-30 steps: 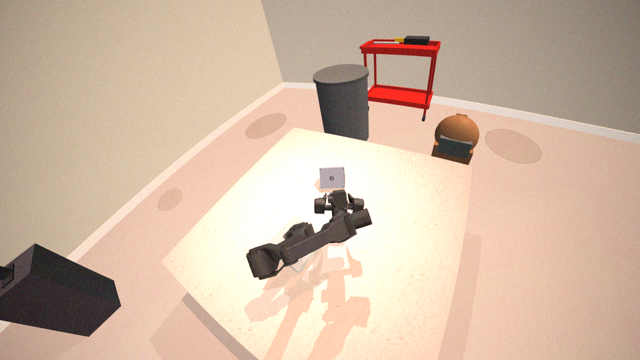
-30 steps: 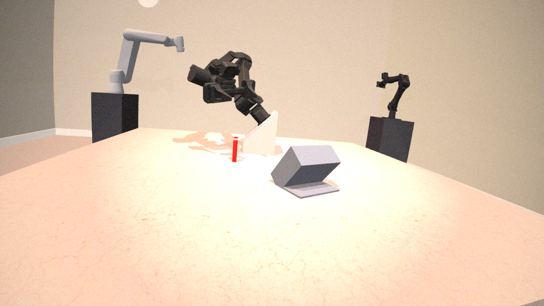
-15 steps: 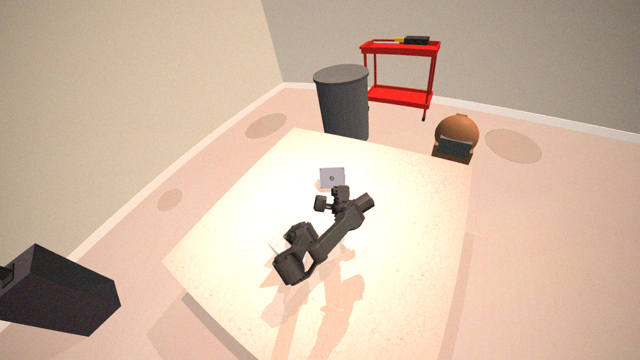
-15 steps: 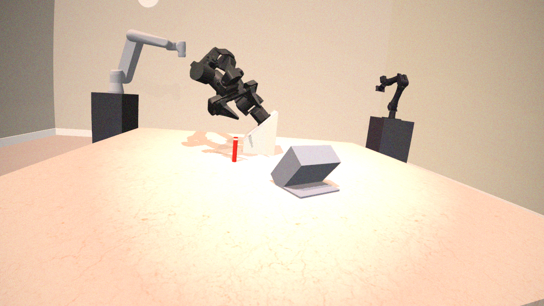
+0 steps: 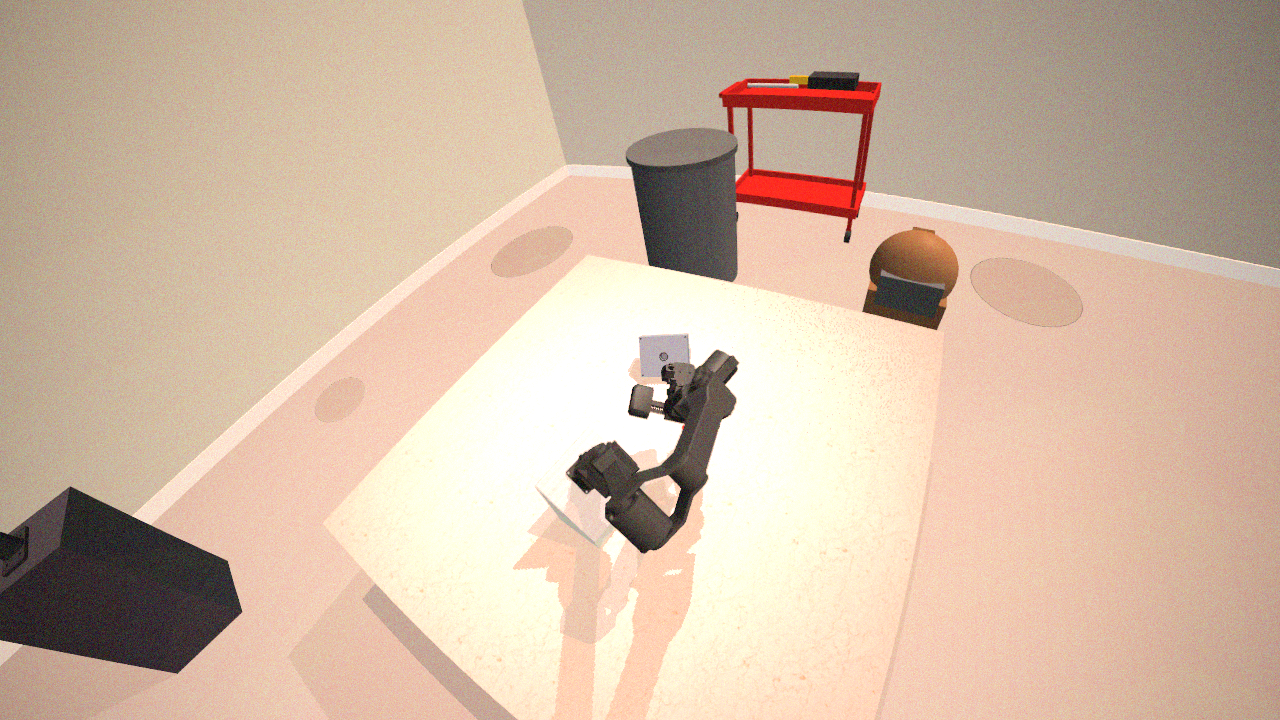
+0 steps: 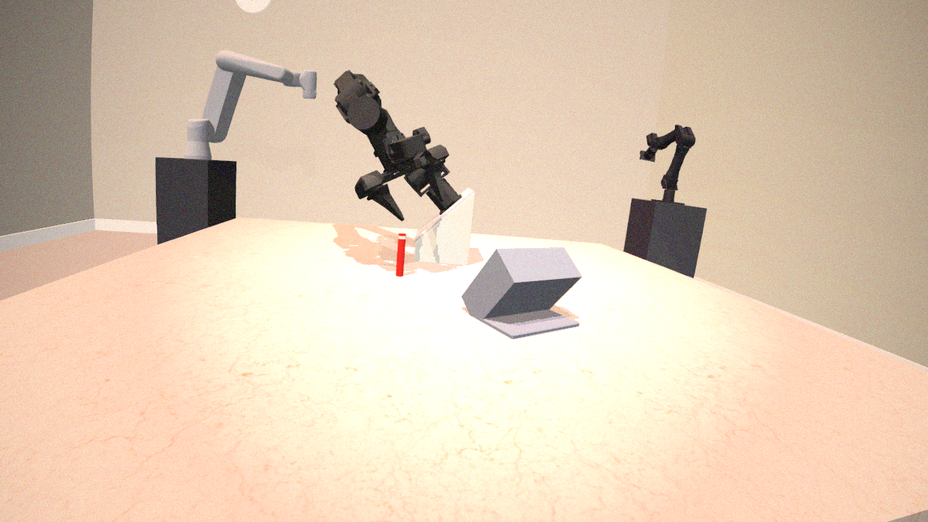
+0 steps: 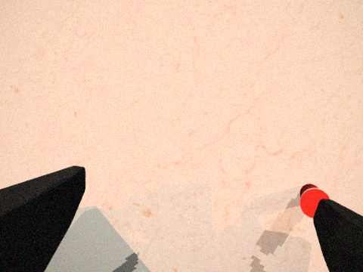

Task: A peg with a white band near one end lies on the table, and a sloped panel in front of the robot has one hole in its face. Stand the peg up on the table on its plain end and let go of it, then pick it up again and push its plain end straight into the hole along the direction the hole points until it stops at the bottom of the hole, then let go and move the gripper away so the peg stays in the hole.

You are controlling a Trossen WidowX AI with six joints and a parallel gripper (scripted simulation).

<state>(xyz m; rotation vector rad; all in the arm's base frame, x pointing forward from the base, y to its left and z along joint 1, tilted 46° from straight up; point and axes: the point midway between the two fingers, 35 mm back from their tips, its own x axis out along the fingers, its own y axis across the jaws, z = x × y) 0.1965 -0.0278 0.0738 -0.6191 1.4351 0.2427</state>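
Now: gripper tip 7 cm above the red peg, 3 cm to the left of it and 2 cm short of it. Also, from my gripper tip: grey sloped panel (21 cm ahead, 16 cm to the left, 8 cm below).
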